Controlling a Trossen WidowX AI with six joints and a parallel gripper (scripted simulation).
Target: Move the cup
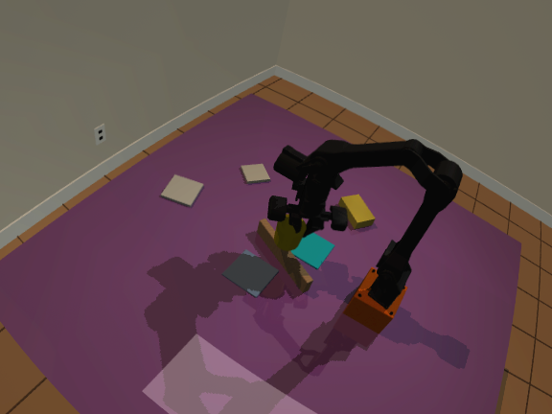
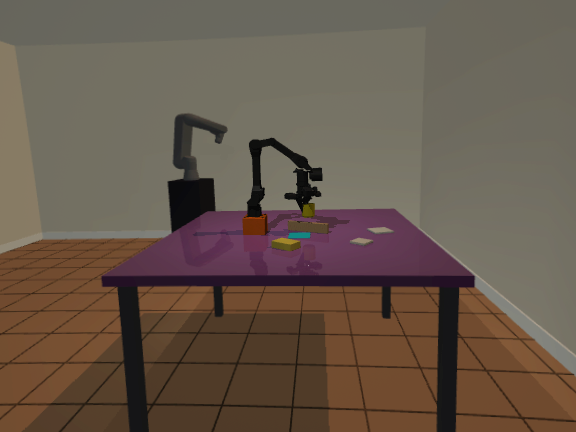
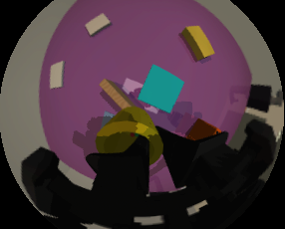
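Right now my gripper tip is 90 mm above the wooden bar, 20 mm to the right of it and 20 mm short of it. The rest, counted from my gripper tip: grey-blue pad 120 mm below, 110 mm to the left, 40 mm ahead; yellow cup 20 mm to the left, 20 mm ahead.
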